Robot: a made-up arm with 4 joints. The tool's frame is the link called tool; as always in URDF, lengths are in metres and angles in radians. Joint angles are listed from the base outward. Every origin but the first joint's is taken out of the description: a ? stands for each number. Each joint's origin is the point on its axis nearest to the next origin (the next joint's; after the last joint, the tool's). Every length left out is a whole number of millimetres.
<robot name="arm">
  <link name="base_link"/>
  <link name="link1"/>
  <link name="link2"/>
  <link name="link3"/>
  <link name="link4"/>
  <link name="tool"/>
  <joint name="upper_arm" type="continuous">
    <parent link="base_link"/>
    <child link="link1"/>
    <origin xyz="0.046 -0.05 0.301" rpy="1.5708 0 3.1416"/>
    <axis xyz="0 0 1"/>
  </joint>
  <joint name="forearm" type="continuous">
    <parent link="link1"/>
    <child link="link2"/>
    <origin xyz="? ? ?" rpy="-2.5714 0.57 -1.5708"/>
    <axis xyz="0 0 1"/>
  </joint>
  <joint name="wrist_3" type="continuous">
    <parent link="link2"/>
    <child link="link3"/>
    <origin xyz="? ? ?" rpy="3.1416 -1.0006 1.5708"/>
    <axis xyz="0 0 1"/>
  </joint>
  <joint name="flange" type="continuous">
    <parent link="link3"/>
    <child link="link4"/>
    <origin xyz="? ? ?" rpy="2.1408 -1.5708 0"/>
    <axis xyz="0 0 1"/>
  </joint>
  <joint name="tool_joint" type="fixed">
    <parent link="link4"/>
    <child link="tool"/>
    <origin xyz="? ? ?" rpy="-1.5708 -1.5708 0"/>
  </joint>
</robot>
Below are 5 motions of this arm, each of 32 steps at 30 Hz.
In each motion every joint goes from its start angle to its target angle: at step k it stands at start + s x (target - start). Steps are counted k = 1, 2, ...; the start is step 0. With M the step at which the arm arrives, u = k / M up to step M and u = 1 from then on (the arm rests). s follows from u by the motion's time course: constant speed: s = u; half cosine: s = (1 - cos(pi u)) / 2; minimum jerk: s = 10 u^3 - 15 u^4 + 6 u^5.
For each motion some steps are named. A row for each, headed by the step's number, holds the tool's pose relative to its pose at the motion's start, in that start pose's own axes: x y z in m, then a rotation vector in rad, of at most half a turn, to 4 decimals.
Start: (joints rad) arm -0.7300 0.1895 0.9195 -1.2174
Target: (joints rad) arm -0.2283 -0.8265 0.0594 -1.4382
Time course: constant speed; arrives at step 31
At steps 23, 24, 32:
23: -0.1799 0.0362 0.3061 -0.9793 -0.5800 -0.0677
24: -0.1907 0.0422 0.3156 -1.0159 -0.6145 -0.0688
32: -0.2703 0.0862 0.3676 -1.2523 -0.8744 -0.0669

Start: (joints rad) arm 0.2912 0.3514 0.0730 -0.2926
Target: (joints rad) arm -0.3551 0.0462 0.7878 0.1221
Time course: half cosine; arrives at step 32
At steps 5, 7, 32:
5: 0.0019 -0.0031 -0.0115 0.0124 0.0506 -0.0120
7: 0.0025 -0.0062 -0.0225 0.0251 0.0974 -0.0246
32: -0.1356 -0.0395 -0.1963 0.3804 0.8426 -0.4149

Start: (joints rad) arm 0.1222 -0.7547 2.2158 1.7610
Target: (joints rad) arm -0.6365 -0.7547 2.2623 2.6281
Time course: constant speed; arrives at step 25
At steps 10, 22, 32:
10: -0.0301 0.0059 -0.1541 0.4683 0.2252 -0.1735
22: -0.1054 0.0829 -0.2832 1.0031 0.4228 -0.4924
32: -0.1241 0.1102 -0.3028 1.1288 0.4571 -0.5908

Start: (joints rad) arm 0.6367 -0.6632 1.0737 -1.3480
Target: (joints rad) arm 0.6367 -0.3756 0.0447 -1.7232
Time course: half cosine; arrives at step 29
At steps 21, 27, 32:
21: -0.3736 0.0074 0.0361 -0.0895 0.0048 -0.9738
27: -0.4380 0.0550 0.0416 -0.0981 0.0631 -1.1660
32: -0.4422 0.0589 0.0421 -0.0985 0.0679 -1.1795

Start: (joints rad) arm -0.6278 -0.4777 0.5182 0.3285
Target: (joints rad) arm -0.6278 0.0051 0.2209 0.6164
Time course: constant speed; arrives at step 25
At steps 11, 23, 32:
11: 0.0010 0.0274 -0.0354 0.2789 -0.2628 0.0074
23: 0.0122 0.0665 -0.0609 0.5650 -0.5596 0.0311
32: 0.0147 0.0735 -0.0635 0.6104 -0.6103 0.0367

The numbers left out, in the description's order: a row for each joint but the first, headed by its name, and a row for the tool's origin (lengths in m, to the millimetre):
forearm: -0.011 0.16 0
wrist_3: 0.216 -0.031 0
flange: -0.013 -0.241 0
tool: -0.239 -0.043 0

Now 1 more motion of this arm.
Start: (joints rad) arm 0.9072 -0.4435 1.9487 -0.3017
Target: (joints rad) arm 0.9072 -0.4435 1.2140 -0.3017
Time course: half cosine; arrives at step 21
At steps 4, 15, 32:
4: -0.0113 -0.0036 0.0116 0.0000 -0.0609 -0.0190
15: -0.1298 -0.0239 0.0769 0.0000 -0.5695 -0.1772
32: -0.1651 -0.0259 0.0833 0.0000 -0.7015 -0.2183

